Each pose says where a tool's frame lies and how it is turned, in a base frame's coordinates. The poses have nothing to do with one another.
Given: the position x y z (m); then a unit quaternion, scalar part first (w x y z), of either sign.
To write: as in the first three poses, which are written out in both.
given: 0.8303, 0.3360, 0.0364, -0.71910, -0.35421, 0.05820, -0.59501
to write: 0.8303, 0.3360, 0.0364, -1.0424, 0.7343, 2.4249
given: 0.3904, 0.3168, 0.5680, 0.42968, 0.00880, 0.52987, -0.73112
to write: 0.3904, 0.3168, 0.5680, -1.0561, 1.1171, -1.0229
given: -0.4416, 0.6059, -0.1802, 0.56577, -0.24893, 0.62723, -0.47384
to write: -0.4416, 0.6059, -0.1802, -0.3194, 1.4814, -1.0750
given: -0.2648, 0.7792, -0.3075, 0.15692, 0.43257, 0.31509, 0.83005
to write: -0.2648, 0.7792, -0.3075, 0.4427, 1.1294, 2.3252
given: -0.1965, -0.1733, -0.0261, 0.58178, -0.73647, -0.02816, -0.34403
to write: -0.1965, -0.1733, -0.0261, 1.0750, 1.6573, -2.1430
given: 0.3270, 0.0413, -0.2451, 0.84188, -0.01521, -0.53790, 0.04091
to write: 0.3270, 0.0413, -0.2451, -3.1213, 1.1364, -3.0648
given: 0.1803, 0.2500, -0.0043, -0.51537, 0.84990, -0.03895, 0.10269
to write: 0.1803, 0.2500, -0.0043, 1.3283, 2.0350, -1.7217
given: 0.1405, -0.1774, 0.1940, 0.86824, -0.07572, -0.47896, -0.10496
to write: 0.1405, -0.1774, 0.1940, 2.8645, 1.0125, -3.1051
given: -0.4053, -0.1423, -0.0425, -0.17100, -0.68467, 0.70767, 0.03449
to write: -0.4053, -0.1423, -0.0425, -2.5717, 2.7909, 2.1737
